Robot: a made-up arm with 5 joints.
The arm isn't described. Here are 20 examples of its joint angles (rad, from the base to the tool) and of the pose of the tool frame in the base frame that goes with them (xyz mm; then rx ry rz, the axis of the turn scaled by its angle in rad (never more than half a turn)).
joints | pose
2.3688 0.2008 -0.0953 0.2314 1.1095 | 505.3 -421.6 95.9 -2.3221 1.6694 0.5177
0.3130 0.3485 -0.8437 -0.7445 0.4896 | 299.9 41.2 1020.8 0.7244 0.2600 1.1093
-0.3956 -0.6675 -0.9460 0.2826 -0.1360 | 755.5 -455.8 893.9 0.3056 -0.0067 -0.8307
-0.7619 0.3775 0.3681 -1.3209 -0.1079 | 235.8 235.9 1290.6 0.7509 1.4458 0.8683
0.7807 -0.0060 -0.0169 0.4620 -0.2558 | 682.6 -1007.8 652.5 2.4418 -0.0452 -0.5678
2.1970 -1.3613 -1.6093 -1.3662 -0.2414 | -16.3 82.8 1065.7 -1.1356 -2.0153 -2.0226
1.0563 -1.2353 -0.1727 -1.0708 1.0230 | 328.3 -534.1 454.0 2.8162 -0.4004 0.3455
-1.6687 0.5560 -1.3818 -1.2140 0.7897 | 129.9 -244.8 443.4 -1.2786 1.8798 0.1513
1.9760 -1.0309 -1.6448 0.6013 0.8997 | 525.4 92.4 663.1 1.6546 -0.2034 0.4336
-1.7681 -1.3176 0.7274 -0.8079 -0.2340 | 249.2 164.5 1532.7 0.8201 -0.4173 -0.4620
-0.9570 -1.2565 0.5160 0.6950 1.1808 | -121.5 -611.4 1463.7 -0.3098 -1.1211 -0.8270
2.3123 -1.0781 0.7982 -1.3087 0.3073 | 212.1 77.1 -170.0 -1.4859 0.5630 -0.0562
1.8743 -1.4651 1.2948 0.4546 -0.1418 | -558.0 450.3 -133.4 -0.7046 -0.7385 1.4728
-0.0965 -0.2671 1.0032 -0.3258 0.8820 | 346.2 -973.7 1037.6 1.9883 -1.0622 0.3824
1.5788 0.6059 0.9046 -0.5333 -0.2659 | 559.6 -974.0 319.7 -1.9889 0.2748 -1.6062
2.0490 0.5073 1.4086 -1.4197 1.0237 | 408.7 -161.9 -183.5 -0.1038 1.5833 -0.4612
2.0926 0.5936 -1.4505 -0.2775 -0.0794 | 414.0 -517.8 998.9 1.9679 -0.6420 0.2078
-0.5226 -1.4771 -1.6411 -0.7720 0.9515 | 61.0 -233.2 336.2 0.6963 1.3290 -0.3796
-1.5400 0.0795 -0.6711 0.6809 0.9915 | 608.8 340.7 792.0 -1.1521 -0.1540 0.9825
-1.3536 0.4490 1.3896 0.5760 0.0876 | 973.2 -285.6 1403.1 1.4232 -0.0937 -0.3954
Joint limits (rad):
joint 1: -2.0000..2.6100
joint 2: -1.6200..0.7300
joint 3: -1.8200..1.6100
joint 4: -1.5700..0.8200
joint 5: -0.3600..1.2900
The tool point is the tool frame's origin. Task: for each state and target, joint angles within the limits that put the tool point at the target. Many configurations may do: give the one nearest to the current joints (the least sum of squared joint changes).
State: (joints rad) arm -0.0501 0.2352 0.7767 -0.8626 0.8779
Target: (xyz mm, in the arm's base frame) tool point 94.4 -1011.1 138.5
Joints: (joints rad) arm 0.6031 -0.4969 1.5484 -0.6720 0.6418
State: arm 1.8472 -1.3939 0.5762 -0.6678 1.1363
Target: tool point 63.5 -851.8 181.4
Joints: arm 0.8949 -1.1189 0.7604 -0.7334 0.8348
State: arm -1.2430 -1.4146 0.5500 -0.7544 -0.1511
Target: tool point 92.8 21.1 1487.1
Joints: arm -1.4071 -1.6200 0.6240 -1.1163 0.4382
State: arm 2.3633 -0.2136 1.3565 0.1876 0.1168
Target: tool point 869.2 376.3 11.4
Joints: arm 2.3720 0.0640 1.3543 0.1501 0.0921
